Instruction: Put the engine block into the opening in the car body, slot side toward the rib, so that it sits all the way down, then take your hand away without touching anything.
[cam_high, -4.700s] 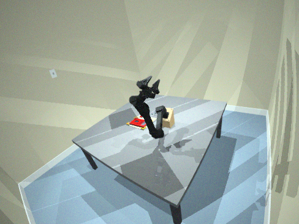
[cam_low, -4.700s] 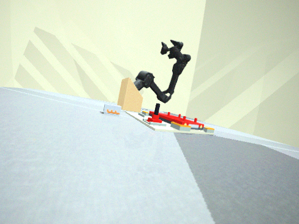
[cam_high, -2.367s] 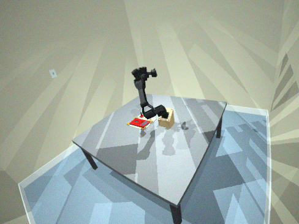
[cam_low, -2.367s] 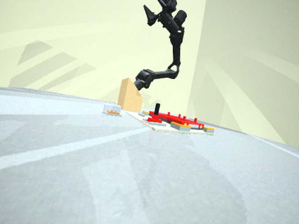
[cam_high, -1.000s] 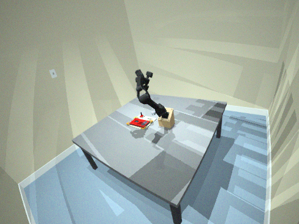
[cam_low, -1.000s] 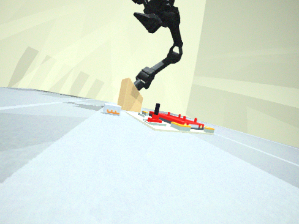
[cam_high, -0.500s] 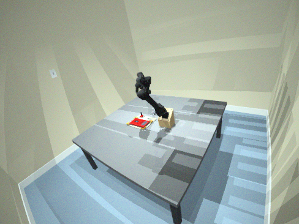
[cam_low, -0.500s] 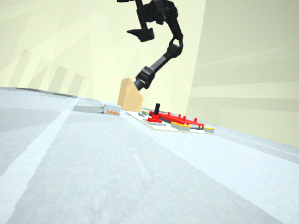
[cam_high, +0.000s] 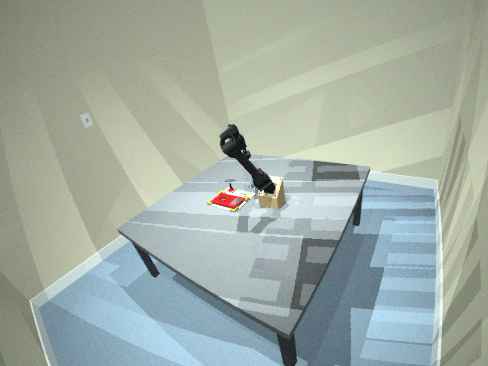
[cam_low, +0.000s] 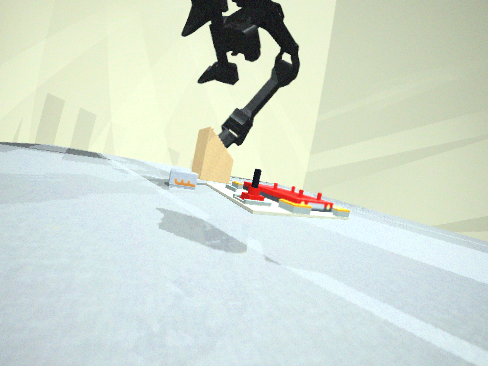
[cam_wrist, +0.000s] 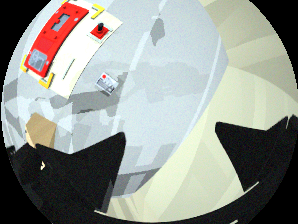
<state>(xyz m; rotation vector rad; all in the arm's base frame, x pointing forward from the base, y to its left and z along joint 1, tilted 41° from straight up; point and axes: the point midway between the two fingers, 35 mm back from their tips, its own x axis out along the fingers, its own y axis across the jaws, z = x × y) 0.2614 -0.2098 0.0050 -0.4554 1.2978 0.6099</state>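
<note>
Now: gripper tip 220 mm above the grey engine block, 30 mm to the right of it and 20 mm past it. Also, from my gripper tip: cream base plate 230 mm to the left, 220 mm below, 30 mm ahead.
</note>
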